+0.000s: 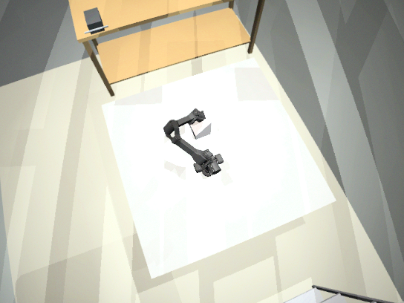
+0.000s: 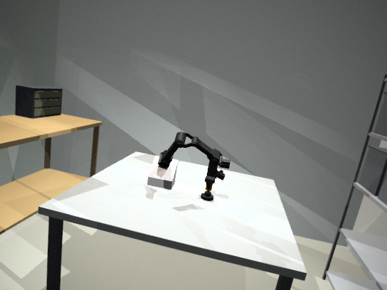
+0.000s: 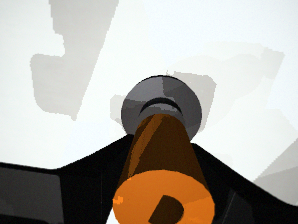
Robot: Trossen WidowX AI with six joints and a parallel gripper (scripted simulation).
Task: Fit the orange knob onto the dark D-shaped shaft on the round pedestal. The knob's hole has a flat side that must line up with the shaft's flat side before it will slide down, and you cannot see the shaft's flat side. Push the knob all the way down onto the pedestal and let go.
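My gripper tip is 20 mm below the orange knob. Also, from my gripper tip: dark round pedestal: 40 mm below.
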